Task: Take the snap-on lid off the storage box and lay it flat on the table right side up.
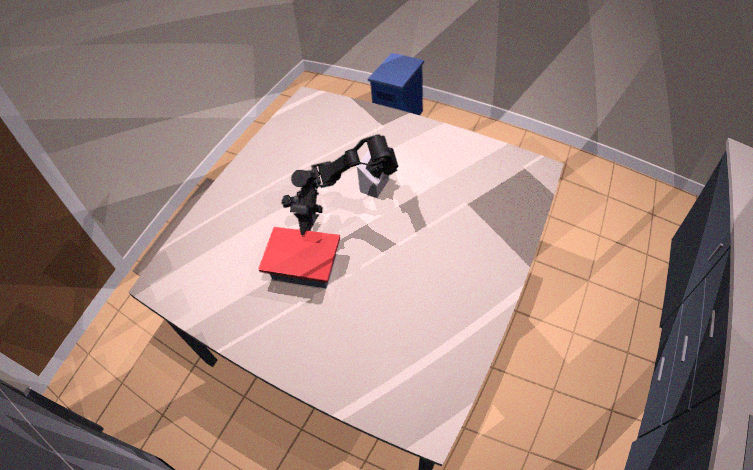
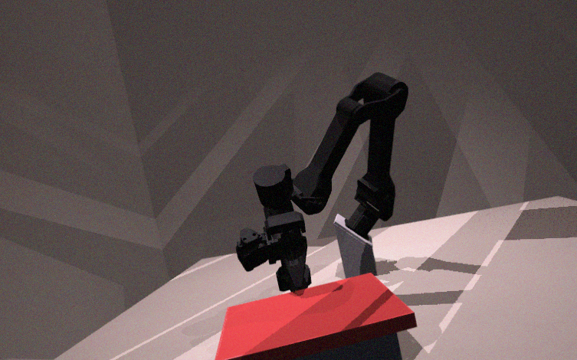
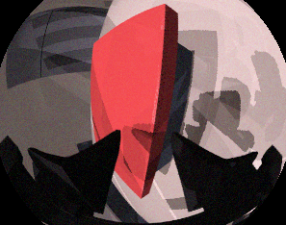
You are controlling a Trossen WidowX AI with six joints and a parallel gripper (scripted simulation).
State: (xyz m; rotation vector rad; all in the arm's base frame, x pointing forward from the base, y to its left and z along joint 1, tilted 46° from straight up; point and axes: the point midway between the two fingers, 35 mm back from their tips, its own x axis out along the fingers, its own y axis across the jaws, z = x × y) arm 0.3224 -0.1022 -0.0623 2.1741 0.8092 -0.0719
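My gripper tip is 70 mm short of the red lid and 20 mm to the right of it. From my gripper tip the other things lie so: storage box: 70 mm ahead, 40 mm below, 20 mm to the left.
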